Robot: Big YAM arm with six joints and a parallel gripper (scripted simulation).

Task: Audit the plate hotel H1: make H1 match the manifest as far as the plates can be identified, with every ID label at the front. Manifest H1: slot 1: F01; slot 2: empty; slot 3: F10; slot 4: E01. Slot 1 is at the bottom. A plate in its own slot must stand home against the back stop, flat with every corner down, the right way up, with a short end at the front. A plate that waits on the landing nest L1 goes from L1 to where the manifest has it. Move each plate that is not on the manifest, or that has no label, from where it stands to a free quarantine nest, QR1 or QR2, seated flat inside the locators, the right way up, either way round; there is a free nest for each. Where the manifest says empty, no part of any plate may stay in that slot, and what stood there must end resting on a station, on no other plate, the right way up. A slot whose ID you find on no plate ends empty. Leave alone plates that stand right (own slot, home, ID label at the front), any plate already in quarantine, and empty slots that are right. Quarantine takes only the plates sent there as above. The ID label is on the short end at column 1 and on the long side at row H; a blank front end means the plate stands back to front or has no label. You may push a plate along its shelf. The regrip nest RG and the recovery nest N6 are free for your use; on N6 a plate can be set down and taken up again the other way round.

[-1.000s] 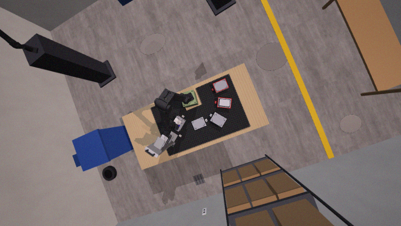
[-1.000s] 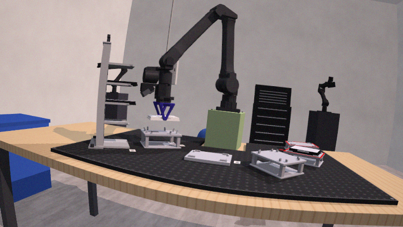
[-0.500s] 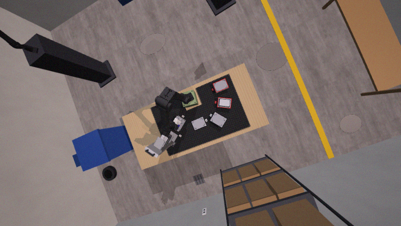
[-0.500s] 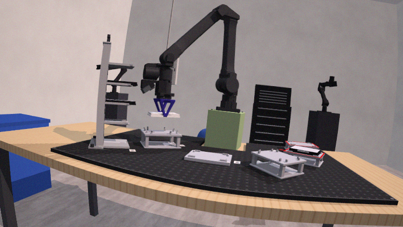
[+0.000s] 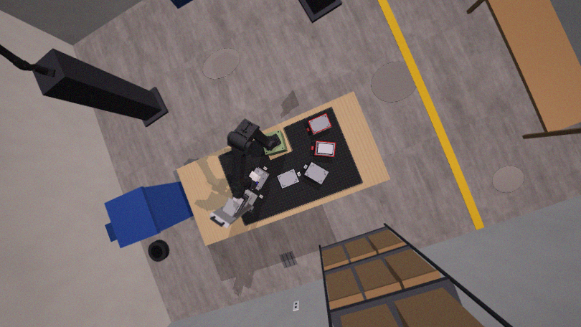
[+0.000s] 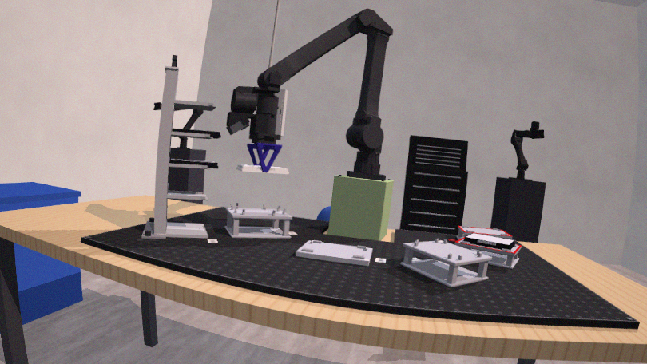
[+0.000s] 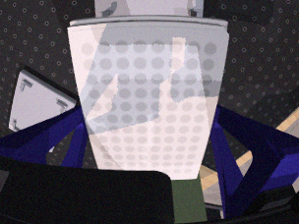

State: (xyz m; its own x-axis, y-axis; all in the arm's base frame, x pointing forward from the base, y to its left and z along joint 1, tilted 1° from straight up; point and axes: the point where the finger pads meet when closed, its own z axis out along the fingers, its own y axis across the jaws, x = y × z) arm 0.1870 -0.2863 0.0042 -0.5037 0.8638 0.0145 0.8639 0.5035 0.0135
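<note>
Now: hand 230 mm to the right of the flat grey nest, 180 mm above it and 130 mm short of it. Round my hand: white well plate right at my hand; RG label 180 mm below, 90 mm to the left, 50 mm behind; regrip nest RG 130 mm below.
</note>
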